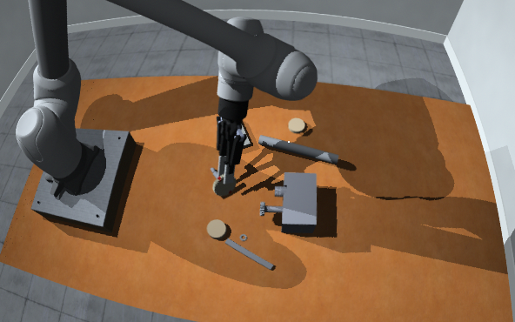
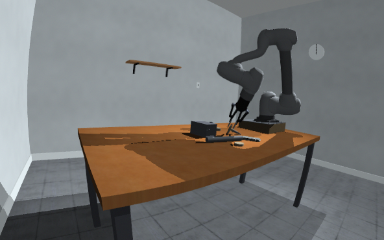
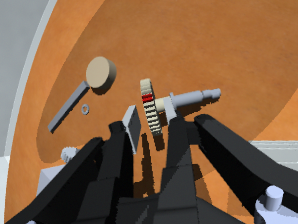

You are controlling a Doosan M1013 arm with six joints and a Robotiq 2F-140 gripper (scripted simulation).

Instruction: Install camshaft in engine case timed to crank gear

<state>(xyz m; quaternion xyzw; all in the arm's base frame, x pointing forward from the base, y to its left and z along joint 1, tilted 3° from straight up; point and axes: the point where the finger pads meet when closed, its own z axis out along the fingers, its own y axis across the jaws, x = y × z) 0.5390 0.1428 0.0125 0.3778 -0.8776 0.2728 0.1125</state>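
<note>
My gripper is now 13 cm short of the small crank gear, 8 cm to the left of it and 2 cm above it. Round my hand: grey rod 17 cm ahead, 16 cm to the left, 7 cm below; then finned plate 4 cm behind, 16 cm to the left, 7 cm below; then flat grey bar 13 cm ahead, 20 cm to the right, 8 cm below.
</note>
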